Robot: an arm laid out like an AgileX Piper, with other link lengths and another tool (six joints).
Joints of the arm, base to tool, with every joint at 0 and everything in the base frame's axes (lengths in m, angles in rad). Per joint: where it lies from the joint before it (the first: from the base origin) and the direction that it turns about. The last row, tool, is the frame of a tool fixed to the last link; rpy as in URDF.
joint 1: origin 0 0 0.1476 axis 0 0 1
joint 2: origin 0 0 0 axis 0 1 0
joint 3: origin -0.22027 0 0.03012 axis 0 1 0
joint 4: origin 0.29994 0 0.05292 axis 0.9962 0 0.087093
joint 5: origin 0 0 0 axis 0 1 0
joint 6: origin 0.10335 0 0.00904 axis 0.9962 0 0.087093
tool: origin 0.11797 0 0.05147 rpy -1.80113 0.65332 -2.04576
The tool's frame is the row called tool.
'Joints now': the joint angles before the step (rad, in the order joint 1, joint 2, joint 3, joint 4, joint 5, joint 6). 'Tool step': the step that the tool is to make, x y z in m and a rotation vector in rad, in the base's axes. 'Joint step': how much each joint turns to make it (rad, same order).
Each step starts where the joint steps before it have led.
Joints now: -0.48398, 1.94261, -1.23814, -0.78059, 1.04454, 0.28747
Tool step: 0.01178, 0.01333, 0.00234, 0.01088, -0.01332, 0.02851
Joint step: 0.03466, -0.01086, 0.00003, 0.01961, -0.00003, -0.00639
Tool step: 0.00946, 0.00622, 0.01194, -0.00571, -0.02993, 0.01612
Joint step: 0.01997, -0.03046, -0.00003, 0.00924, 0.00001, -0.00163
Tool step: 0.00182, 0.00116, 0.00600, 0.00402, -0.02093, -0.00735
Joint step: 0.00000, -0.01776, -0.00001, 0.01473, 0.00000, -0.00069
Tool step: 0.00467, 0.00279, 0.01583, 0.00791, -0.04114, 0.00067
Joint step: 0.00001, -0.04556, 0.00003, 0.03061, 0.00000, -0.01998
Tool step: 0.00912, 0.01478, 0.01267, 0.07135, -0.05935, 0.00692
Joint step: 0.00000, -0.04979, -0.01084, 0.11100, 0.00001, -0.06932
